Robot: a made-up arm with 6 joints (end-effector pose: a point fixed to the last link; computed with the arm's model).
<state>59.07 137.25 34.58 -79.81 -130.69 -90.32</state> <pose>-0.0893 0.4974 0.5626 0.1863 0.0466 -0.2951 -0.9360</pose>
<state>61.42 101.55 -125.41 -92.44 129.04 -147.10</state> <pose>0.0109 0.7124 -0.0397 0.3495 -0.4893 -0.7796 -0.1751</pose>
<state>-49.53 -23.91 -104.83 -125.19 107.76 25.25</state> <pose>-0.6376 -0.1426 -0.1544 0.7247 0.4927 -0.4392 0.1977</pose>
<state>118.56 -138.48 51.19 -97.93 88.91 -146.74</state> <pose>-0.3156 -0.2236 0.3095 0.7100 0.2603 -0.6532 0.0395</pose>
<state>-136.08 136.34 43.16 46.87 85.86 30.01</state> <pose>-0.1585 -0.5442 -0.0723 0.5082 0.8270 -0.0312 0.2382</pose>
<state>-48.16 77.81 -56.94 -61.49 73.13 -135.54</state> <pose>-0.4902 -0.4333 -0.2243 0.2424 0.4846 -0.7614 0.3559</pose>
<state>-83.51 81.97 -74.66 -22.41 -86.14 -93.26</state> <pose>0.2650 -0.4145 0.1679 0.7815 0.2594 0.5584 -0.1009</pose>
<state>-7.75 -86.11 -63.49 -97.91 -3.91 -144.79</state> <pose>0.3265 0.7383 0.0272 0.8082 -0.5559 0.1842 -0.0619</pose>
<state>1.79 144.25 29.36 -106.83 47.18 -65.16</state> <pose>-0.6187 0.3160 0.3704 0.7674 -0.3320 -0.2126 0.5057</pose>
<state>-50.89 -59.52 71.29 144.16 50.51 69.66</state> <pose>-0.2029 0.2437 0.0262 0.1701 -0.3334 0.7424 0.5556</pose>
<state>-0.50 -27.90 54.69 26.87 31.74 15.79</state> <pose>0.0161 0.3163 0.3057 0.8910 0.0139 0.2282 -0.3923</pose>
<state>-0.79 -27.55 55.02 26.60 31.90 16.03</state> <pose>0.0180 0.3155 0.3040 0.8896 0.0127 0.2320 -0.3933</pose>
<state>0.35 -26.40 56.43 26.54 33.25 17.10</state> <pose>0.0428 0.3093 0.2964 0.8752 0.0114 0.2552 -0.4109</pose>
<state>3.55 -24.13 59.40 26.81 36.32 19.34</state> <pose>0.0970 0.2906 0.2774 0.8387 0.0126 0.3060 -0.4504</pose>
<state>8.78 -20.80 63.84 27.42 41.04 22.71</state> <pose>0.1697 0.2495 0.2413 0.7735 0.0220 0.3815 -0.5056</pose>
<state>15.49 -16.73 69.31 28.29 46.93 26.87</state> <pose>0.2367 0.1835 0.1859 0.6786 0.0453 0.4701 -0.5625</pose>
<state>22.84 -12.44 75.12 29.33 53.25 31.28</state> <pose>0.2752 0.1048 0.1178 0.5631 0.0836 0.5557 -0.6059</pose>
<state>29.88 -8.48 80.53 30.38 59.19 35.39</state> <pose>0.2803 0.0345 0.0498 0.4450 0.1304 0.6246 -0.6283</pose>
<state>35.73 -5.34 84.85 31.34 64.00 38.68</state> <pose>0.2653 -0.0133 -0.0051 0.3453 0.1752 0.6709 -0.6324</pose>
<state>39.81 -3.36 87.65 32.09 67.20 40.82</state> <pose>0.2482 -0.0387 -0.0398 0.2785 0.2086 0.6961 -0.6280</pose>
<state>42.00 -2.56 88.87 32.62 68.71 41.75</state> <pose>0.2393 -0.0494 -0.0549 0.2477 0.2266 0.7058 -0.6238</pose>
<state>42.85 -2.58 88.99 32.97 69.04 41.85</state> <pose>0.2384 -0.0527 -0.0568 0.2423 0.2331 0.7067 -0.6225</pose>
